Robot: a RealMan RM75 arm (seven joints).
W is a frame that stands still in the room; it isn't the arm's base.
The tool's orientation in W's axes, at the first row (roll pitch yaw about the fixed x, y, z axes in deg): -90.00 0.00 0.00
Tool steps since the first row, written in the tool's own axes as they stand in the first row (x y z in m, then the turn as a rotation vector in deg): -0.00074 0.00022 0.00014 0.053 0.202 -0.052; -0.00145 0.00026 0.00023 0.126 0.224 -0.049; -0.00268 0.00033 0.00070 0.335 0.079 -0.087; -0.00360 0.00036 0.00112 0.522 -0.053 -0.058; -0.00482 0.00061 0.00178 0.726 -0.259 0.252; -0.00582 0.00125 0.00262 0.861 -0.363 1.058; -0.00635 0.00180 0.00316 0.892 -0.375 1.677; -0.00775 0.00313 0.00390 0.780 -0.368 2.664; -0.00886 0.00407 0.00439 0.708 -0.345 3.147
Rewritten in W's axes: -0.00074 0.00014 -0.00022 0.053 -0.052 -0.202; -0.00145 0.00023 -0.00026 0.126 -0.049 -0.224; -0.00268 0.00070 -0.00033 0.335 -0.087 -0.079; -0.00360 0.00112 -0.00036 0.522 -0.058 0.053; -0.00482 0.00178 -0.00061 0.726 0.252 0.259; -0.00582 0.00262 -0.00125 0.861 1.058 0.363; -0.00635 0.00316 -0.00180 0.892 1.677 0.375; -0.00775 0.00390 -0.00313 0.780 2.664 0.368; -0.00886 0.00439 -0.00407 0.708 3.147 0.345
